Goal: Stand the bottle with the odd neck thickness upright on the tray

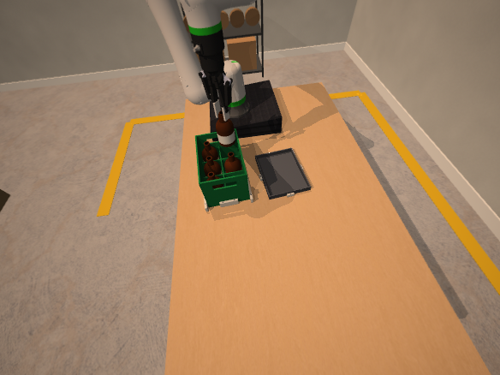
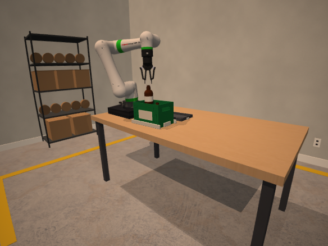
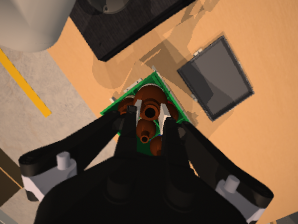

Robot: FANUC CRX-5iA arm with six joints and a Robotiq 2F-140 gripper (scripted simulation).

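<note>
The glass bottle is 9 cm below my hand. From my hand the other things lie so: dark grey tray: 12 cm ahead, 22 cm to the left, 30 cm below; green crate: 9 cm ahead, 5 cm to the right, 23 cm below.
</note>
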